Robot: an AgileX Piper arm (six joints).
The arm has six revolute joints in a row. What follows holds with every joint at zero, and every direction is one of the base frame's.
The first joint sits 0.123 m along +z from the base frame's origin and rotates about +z.
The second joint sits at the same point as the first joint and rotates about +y.
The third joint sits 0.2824 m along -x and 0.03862 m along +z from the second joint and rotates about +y.
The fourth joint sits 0.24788 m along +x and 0.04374 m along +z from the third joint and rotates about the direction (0.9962, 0, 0.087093).
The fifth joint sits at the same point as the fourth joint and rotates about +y.
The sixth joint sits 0.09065 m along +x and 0.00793 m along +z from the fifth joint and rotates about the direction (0.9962, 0, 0.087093).
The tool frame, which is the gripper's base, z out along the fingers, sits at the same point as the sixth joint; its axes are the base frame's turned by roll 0, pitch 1.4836 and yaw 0 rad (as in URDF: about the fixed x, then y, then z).
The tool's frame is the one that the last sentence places.
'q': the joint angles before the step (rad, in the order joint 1, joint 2, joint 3, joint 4, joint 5, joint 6). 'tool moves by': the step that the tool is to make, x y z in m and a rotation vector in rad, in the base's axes. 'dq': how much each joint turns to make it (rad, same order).
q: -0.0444 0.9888 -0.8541 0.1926 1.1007 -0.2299
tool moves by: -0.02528 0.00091 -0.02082 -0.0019 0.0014 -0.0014
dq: 0.0000 -0.1014 0.1291 0.0000 -0.0262 -0.0040
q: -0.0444 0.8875 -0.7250 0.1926 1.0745 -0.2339
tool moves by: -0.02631 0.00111 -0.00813 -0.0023 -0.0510 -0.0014
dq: 0.0000 -0.1291 0.0854 0.0001 -0.0075 -0.0001
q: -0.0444 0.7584 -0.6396 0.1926 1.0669 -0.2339
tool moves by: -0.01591 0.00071 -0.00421 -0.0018 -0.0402 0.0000
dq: 0.0001 -0.0855 0.0452 -0.0001 0.0000 0.0001
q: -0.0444 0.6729 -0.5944 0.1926 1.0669 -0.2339
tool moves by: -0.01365 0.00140 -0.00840 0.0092 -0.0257 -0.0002
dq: 0.0001 -0.0757 0.0527 0.0103 -0.0023 0.0001
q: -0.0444 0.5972 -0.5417 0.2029 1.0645 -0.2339
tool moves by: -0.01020 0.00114 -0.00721 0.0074 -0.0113 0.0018
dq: 0.0000 -0.0567 0.0389 0.0080 0.0071 0.0000
